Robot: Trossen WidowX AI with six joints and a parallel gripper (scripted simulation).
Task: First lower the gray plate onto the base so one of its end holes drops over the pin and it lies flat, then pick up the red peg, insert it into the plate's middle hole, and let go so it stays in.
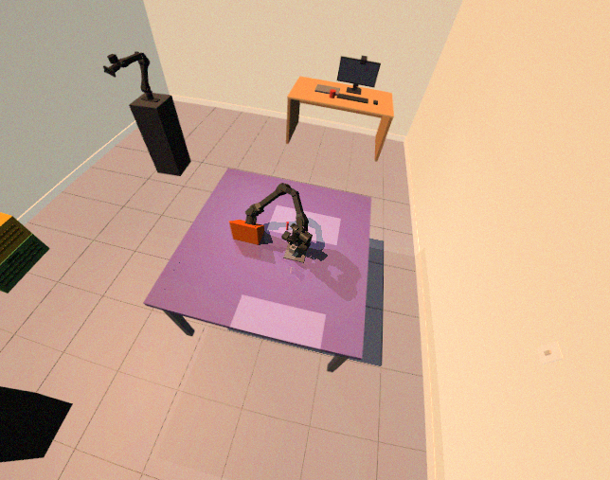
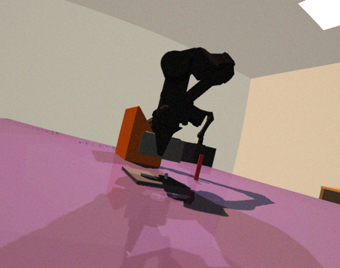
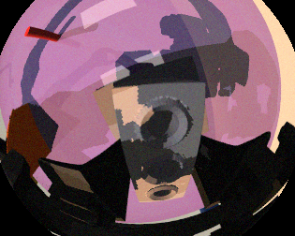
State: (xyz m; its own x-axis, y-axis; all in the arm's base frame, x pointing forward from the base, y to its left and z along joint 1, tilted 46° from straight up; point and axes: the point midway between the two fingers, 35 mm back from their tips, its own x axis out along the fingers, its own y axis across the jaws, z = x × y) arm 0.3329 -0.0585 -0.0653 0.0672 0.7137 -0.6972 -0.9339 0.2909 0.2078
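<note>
Now: the gray plate 3 cm above my gripper tip. Also, from my gripper tip: base: 1 cm ahead, 1 cm to the left, 5 cm below; then red peg: 9 cm behind, 19 cm to the left, 2 cm below.
</note>
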